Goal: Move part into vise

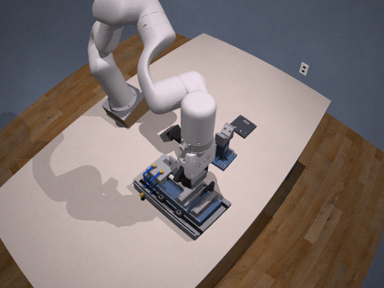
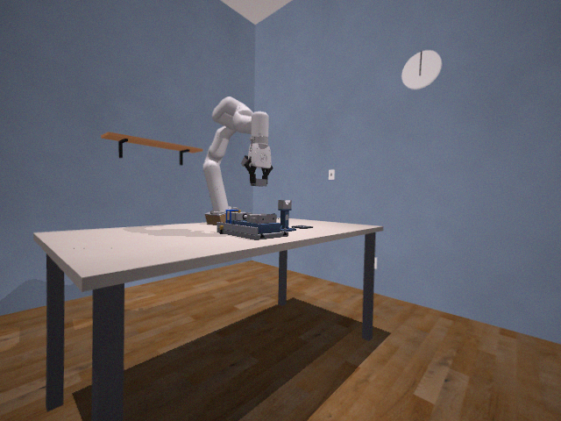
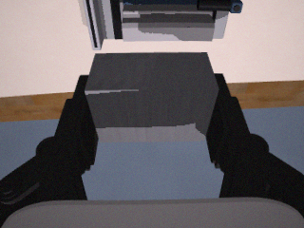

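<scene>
The fixed jaw lies 3 cm ahead of my hand, 2 cm to the left of it and 17 cm below it. From my hand the other things lie so: work stop 7 cm to the left, 16 cm below; moving jaw 4 cm behind, 1 cm to the left, 17 cm below; part 2 cm below.
</scene>
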